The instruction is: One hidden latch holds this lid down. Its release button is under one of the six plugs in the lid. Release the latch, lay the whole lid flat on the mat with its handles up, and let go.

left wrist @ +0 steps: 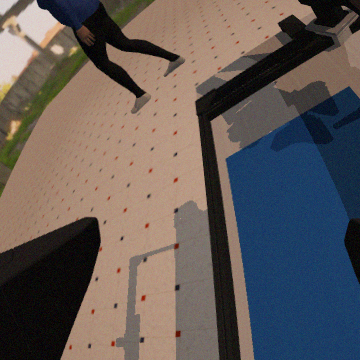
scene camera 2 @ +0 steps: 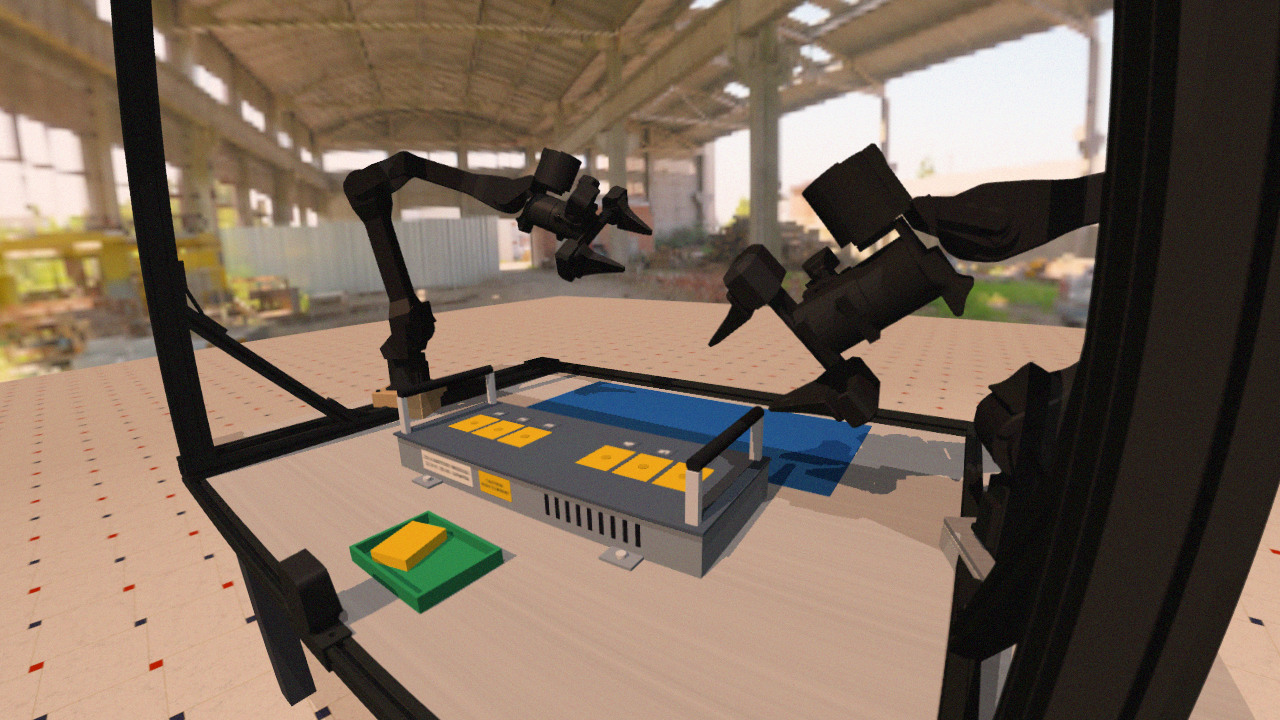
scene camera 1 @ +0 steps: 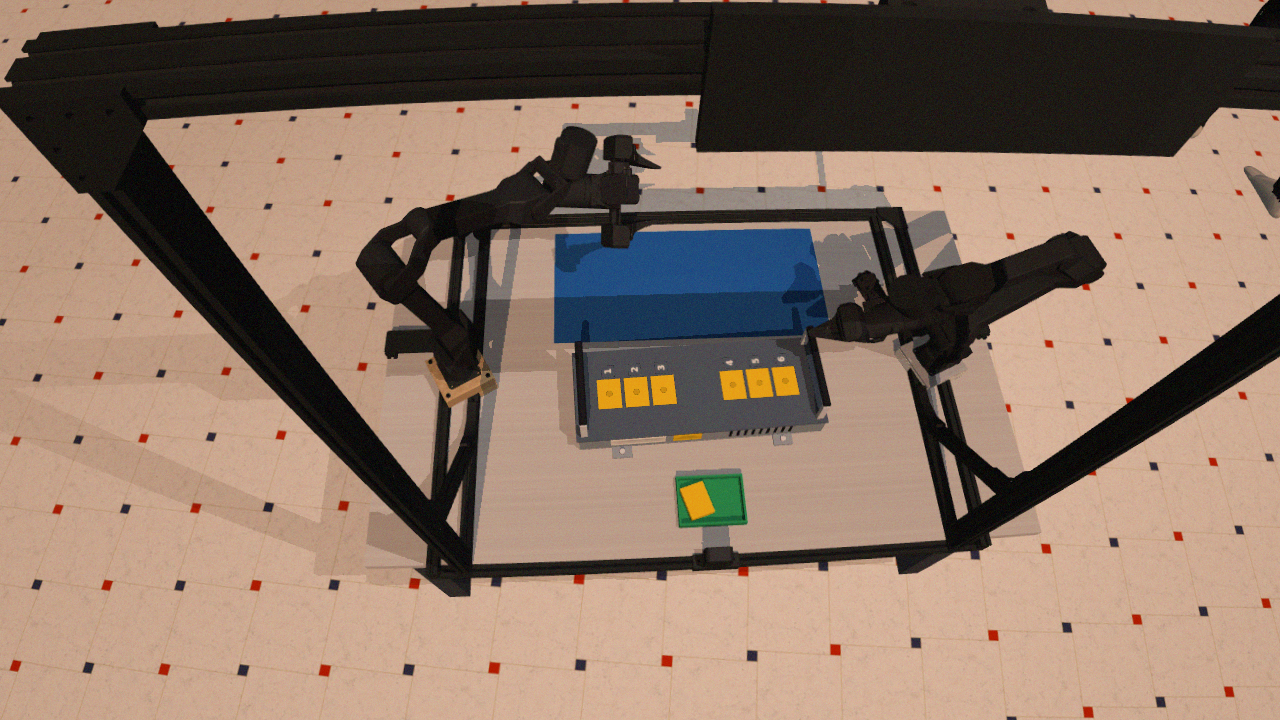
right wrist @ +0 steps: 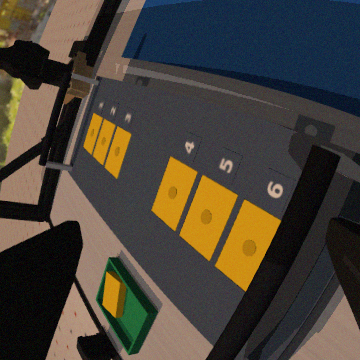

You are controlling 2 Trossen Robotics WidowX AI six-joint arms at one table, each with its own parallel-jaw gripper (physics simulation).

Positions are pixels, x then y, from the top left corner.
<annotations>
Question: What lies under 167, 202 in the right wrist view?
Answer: A plug.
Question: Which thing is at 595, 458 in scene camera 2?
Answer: A plug.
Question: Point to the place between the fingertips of the right gripper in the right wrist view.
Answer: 207, 233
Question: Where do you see a blue mat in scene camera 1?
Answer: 667, 285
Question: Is the left gripper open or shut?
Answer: Open.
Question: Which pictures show the left gripper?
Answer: The left wrist view, scene camera 2 and scene camera 1 only.
</annotations>
